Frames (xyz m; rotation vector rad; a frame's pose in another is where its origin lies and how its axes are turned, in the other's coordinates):
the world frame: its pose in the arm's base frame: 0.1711 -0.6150 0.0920 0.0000 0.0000 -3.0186
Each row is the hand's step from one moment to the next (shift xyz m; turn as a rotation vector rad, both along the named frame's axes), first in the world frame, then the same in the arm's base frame.
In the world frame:
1: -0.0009 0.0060 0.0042 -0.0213 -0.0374 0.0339
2: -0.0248 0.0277 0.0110 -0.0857 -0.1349 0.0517
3: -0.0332 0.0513 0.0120 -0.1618 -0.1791 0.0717
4: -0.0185 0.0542 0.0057 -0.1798 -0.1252 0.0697
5: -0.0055 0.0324 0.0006 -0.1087 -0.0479 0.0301
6: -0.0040 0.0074 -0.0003 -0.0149 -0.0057 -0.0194
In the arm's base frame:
1: 0.0016 -0.0058 0.0042 0.0166 0.0397 0.0339
2: 0.0280 -0.0244 0.0110 0.0685 0.1444 0.0517
3: 0.0392 -0.0468 0.0120 0.1386 0.1976 0.0717
4: 0.0250 -0.0515 0.0057 0.1631 0.1463 0.0697
5: 0.0094 -0.0315 0.0006 0.1020 0.0609 0.0301
6: 0.0049 -0.0069 -0.0003 0.0141 0.0075 -0.0194

